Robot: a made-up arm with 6 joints.
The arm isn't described. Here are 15 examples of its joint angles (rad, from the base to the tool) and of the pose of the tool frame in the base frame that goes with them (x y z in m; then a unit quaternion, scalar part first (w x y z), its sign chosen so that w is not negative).
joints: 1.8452 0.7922 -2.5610 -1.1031 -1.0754 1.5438
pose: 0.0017 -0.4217 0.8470 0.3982 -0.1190 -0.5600 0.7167
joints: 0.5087 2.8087 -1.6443 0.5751 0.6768 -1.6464
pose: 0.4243 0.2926 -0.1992 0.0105 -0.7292 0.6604 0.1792
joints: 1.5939 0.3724 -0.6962 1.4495 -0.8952 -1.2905
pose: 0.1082 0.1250 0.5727 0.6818 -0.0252 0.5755 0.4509
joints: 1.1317 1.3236 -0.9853 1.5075 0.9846 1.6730
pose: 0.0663 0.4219 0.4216 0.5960 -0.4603 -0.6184 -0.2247
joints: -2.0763 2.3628 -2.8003 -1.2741 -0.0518 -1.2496
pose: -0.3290 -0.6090 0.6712 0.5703 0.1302 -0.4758 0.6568
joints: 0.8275 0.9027 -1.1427 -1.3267 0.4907 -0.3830
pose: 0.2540 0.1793 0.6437 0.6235 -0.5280 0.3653 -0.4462
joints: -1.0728 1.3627 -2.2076 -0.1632 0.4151 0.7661
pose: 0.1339 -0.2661 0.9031 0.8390 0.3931 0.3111 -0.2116
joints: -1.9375 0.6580 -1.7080 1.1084 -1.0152 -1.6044
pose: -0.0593 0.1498 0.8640 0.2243 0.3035 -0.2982 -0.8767
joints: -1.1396 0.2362 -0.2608 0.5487 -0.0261 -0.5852
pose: 0.0848 -0.1890 0.3979 0.6239 0.3492 0.5579 -0.4214
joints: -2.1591 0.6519 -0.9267 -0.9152 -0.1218 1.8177
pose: -0.1208 -0.2058 0.6408 0.6976 0.5347 0.0611 -0.4730
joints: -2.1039 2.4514 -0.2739 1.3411 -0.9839 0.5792
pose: -0.1529 -0.0304 -0.0669 0.1627 -0.8457 0.2688 0.4314
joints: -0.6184 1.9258 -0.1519 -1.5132 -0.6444 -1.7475
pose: 0.1596 -0.0081 -0.0173 0.3076 -0.9141 0.2520 -0.0795
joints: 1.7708 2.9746 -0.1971 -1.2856 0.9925 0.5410
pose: 0.1293 -0.0576 -0.0010 0.3156 0.7160 0.0232 0.6222
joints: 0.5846 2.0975 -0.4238 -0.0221 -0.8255 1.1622
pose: 0.2752 0.1849 -0.0315 0.2495 0.2521 0.8839 0.3048
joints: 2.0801 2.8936 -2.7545 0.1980 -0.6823 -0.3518
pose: -0.3825 0.7213 0.3183 0.5455 -0.3914 0.2413 0.7008
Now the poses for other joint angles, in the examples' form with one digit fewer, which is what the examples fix.
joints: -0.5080 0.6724 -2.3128 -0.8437 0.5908 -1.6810
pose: -0.276 0.085 0.913 0.070 0.016 0.246 -0.967
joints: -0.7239 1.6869 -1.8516 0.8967 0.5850 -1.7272
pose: 0.464 -0.327 0.609 0.558 -0.217 0.718 -0.355
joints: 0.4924 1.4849 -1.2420 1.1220 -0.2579 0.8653
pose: 0.484 0.222 0.480 0.306 0.543 0.475 0.621
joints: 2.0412 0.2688 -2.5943 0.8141 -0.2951 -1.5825
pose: 0.355 -0.631 0.610 0.667 0.506 0.014 0.547
